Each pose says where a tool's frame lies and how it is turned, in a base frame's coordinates. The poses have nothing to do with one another.
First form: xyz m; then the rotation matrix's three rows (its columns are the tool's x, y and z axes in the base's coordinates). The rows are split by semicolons.
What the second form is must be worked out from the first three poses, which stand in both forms.
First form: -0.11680 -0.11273 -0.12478; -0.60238 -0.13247 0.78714; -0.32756 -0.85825 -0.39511; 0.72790 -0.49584 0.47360
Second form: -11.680 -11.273 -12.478; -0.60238 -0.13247 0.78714; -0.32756 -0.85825 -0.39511; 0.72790 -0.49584 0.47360
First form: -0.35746 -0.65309 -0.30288; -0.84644 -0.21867 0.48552; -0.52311 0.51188 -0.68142; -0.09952 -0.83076 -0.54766
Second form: -35.746 -65.309 -30.288; -0.84644 -0.21867 0.48552; -0.52311 0.51188 -0.68142; -0.09952 -0.83076 -0.54766
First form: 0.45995 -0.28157 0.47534; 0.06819 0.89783 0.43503; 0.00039 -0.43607 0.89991; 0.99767 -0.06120 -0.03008
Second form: 45.995 -28.157 47.534; 0.06819 0.89783 0.43503; 0.00039 -0.43607 0.89991; 0.99767 -0.06120 -0.03008
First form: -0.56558 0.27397 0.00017; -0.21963 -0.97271 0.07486; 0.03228 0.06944 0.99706; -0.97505 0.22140 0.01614
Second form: -56.558 27.397 0.017; -0.21963 -0.97271 0.07486; 0.03228 0.06944 0.99706; -0.97505 0.22140 0.01614
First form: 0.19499 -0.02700 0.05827; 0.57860 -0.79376 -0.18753; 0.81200 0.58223 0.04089; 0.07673 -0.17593 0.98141
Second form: 19.499 -2.700 5.827; 0.57860 -0.79376 -0.18753; 0.81200 0.58223 0.04089; 0.07673 -0.17593 0.98141
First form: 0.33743 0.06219 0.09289; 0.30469 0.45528 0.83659; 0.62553 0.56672 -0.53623; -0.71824 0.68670 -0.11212
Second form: 33.743 6.219 9.289; 0.30469 0.45528 0.83659; 0.62553 0.56672 -0.53623; -0.71824 0.68670 -0.11212
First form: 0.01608 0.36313 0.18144; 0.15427 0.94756 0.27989; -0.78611 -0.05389 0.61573; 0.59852 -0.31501 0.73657
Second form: 1.608 36.313 18.144; 0.15427 0.94756 0.27989; -0.78611 -0.05389 0.61573; 0.59852 -0.31501 0.73657
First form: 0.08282 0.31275 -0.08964; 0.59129 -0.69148 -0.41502; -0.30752 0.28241 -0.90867; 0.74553 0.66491 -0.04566
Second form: 8.282 31.275 -8.964; 0.59129 -0.69148 -0.41502; -0.30752 0.28241 -0.90867; 0.74553 0.66491 -0.04566
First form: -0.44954 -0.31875 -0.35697; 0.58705 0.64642 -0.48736; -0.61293 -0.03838 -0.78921; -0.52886 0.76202 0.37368
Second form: -44.954 -31.875 -35.697; 0.58705 0.64642 -0.48736; -0.61293 -0.03838 -0.78921; -0.52886 0.76202 0.37368
